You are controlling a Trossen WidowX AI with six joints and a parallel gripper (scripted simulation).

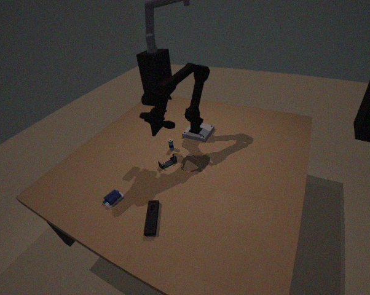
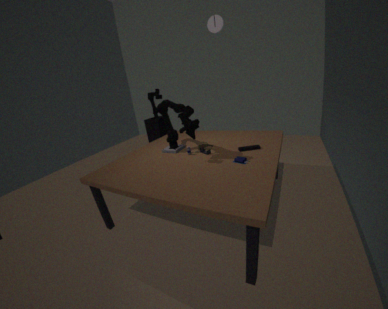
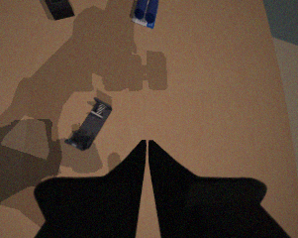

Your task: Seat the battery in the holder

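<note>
Now: the battery 11 cm below my gripper tip, 9 cm behind it and 3 cm to the left of it. The rest, counted from my gripper tip: black bar (34 cm ahead, 22 cm to the left, 13 cm below); then white pack (34 cm ahead, 13 cm below, 2 cm to the right).
</note>
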